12 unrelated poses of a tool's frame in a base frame.
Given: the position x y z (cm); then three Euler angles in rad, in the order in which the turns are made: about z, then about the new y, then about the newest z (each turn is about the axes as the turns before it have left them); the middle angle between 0 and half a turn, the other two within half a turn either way.
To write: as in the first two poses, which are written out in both.
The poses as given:
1: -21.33, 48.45, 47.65, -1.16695, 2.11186, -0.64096
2: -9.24, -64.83, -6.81, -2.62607, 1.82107, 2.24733
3: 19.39, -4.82, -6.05, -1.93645, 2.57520, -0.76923
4: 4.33, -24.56, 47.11, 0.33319, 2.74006, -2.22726
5: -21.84, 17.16, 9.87, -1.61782, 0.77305, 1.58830
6: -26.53, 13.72, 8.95, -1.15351, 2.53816, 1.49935
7: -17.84, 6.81, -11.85, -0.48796, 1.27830, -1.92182
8: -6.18, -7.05, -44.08, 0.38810, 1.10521, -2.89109
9: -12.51, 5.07, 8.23, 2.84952, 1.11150, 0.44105
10: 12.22, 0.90, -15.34, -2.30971, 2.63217, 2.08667
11: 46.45, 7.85, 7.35, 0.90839, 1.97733, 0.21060
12: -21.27, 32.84, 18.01, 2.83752, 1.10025, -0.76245
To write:
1: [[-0.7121, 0.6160, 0.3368, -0.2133], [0.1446, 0.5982, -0.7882, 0.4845], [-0.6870, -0.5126, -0.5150, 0.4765], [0, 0, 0, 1]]
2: [[0.2495, -0.4767, -0.8429, -0.0924], [-0.7549, 0.4495, -0.4776, -0.6483], [0.6066, 0.7555, -0.2477, -0.0681], [0, 0, 0, 1]]
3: [[-0.4328, 0.8808, -0.1919, 0.1939], [0.8149, 0.2913, -0.5011, -0.0482], [-0.3855, -0.3732, -0.8438, -0.0605], [0, 0, 0, 1]]
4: [[0.7900, -0.4894, 0.3693, 0.0433], [-0.5649, -0.8152, 0.1278, -0.2456], [0.2385, -0.3096, -0.9205, 0.4711], [0, 0, 0, 1]]
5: [[0.9993, 0.0162, -0.0328, -0.2184], [-0.0345, 0.7157, -0.6975, 0.1716], [0.0122, 0.6982, 0.7158, 0.0987], [0, 0, 0, 1]]
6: [[0.8880, 0.3981, 0.2300, -0.2653], [0.4580, -0.7219, -0.5188, 0.1372], [-0.0405, 0.5660, -0.8234, 0.0895], [0, 0, 0, 1]]
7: [[-0.5278, 0.0780, 0.8458, -0.1784], [-0.7829, -0.4307, -0.4489, 0.0681], [0.3293, -0.8991, 0.2883, -0.1185], [0, 0, 0, 1]]
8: [[-0.3088, 0.4696, 0.8271, -0.0618], [-0.3940, -0.8546, 0.3381, -0.0705], [0.8657, -0.2215, 0.4489, -0.4408], [0, 0, 0, 1]]
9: [[-0.5068, -0.0792, -0.8584, -0.1251], [-0.2934, -0.9205, 0.2581, 0.0507], [-0.8106, 0.3826, 0.4433, 0.0823], [0, 0, 0, 1]]
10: [[0.3530, -0.8761, -0.3284, 0.1222], [-0.9042, -0.2291, -0.3605, 0.0090], [0.2406, 0.4242, -0.8730, -0.1534], [0, 0, 0, 1]]
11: [[-0.4027, -0.7203, 0.5649, 0.4645], [-0.1763, 0.6666, 0.7242, 0.0785], [-0.8982, 0.1920, -0.3954, 0.0735], [0, 0, 0, 1]]
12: [[-0.1060, -0.5153, -0.8504, -0.2127], [0.7572, -0.5962, 0.2669, 0.3284], [-0.6446, -0.6156, 0.4534, 0.1801], [0, 0, 0, 1]]
